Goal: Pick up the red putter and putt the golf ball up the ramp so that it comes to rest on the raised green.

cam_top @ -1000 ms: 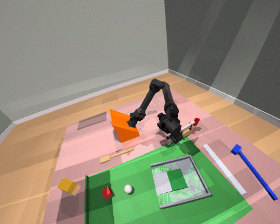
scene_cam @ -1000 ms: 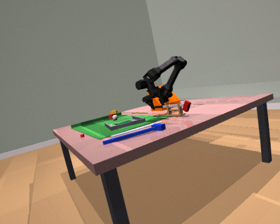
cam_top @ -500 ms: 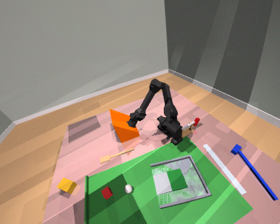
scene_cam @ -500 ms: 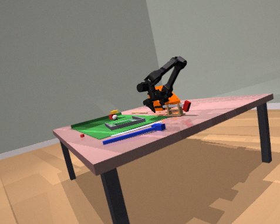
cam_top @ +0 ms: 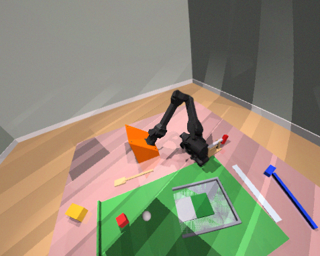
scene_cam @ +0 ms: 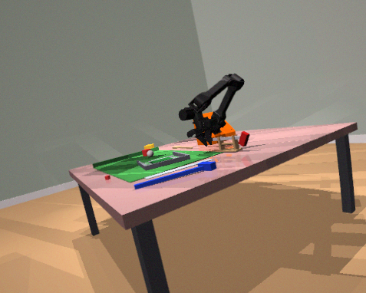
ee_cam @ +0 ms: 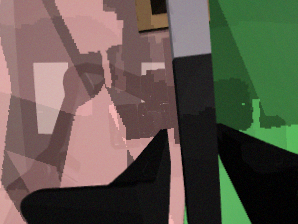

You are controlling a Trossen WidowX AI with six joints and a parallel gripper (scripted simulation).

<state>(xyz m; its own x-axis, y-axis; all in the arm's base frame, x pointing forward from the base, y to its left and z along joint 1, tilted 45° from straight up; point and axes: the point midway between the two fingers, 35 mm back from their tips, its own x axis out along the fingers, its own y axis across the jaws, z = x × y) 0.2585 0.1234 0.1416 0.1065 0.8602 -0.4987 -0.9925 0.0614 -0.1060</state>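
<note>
Now: gripper tip 11 cm to the right of the red putter, 3 cm below it and 1 cm past it. From my gripper tip the other things lie so: white bar 29 cm ahead, 12 cm to the left, 3 cm below; wooden stand 13 cm to the left; grey frame 22 cm ahead, 11 cm to the right, 3 cm below.
</note>
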